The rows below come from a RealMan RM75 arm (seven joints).
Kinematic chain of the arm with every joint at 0, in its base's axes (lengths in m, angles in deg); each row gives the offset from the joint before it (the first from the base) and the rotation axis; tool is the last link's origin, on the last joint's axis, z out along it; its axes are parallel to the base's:
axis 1: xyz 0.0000 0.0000 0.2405 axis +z
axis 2: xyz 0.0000 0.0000 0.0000 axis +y
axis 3: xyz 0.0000 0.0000 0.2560 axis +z
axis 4: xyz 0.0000 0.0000 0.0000 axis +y
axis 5: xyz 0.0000 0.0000 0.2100 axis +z
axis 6: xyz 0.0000 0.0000 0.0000 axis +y
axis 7: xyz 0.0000 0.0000 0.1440 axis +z
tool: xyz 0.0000 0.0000 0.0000
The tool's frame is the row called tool.
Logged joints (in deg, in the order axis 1, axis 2, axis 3, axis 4, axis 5, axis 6, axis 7), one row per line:
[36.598, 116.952, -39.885, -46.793, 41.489, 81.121, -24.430]
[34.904, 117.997, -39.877, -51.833, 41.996, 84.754, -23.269]
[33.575, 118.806, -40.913, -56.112, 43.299, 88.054, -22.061]
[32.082, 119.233, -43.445, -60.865, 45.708, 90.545, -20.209]
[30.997, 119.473, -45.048, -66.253, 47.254, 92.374, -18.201]
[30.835, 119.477, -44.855, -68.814, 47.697, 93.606, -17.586]
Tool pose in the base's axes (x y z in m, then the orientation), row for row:
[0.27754, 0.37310, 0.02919, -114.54, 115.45, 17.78]
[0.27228, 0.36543, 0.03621, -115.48, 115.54, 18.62]
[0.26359, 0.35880, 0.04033, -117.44, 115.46, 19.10]
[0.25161, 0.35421, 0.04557, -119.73, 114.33, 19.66]
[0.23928, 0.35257, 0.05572, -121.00, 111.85, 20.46]
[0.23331, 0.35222, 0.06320, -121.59, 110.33, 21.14]
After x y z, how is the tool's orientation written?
As a rotation vector, in degrees.
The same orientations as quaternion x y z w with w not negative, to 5 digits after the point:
[-0.69297, 0.69848, 0.10757, 0.14265]
[-0.69589, 0.69625, 0.11220, 0.13560]
[-0.70291, 0.69106, 0.11432, 0.12364]
[-0.71336, 0.68119, 0.11714, 0.11569]
[-0.72333, 0.66863, 0.12231, 0.12150]
[-0.72866, 0.66118, 0.12669, 0.12585]

